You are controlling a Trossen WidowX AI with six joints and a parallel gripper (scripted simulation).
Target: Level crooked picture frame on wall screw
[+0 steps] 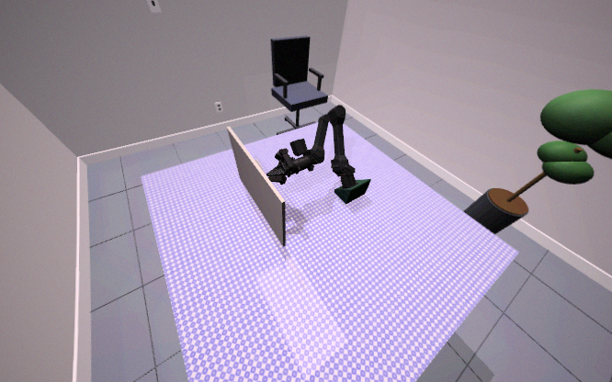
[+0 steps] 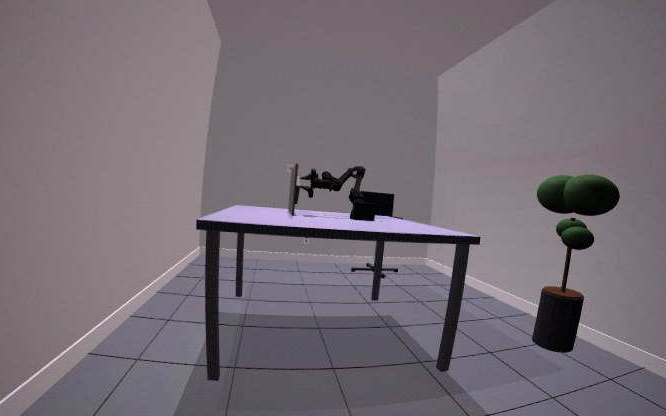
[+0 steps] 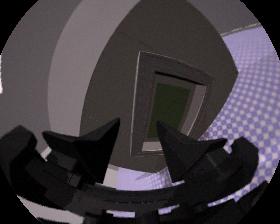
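My gripper tip is now 20 mm short of the picture frame, 30 mm to the left of it and 50 mm above it. Round my gripper tip: wall panel: 30 mm ahead, 30 mm to the right, 50 mm below.
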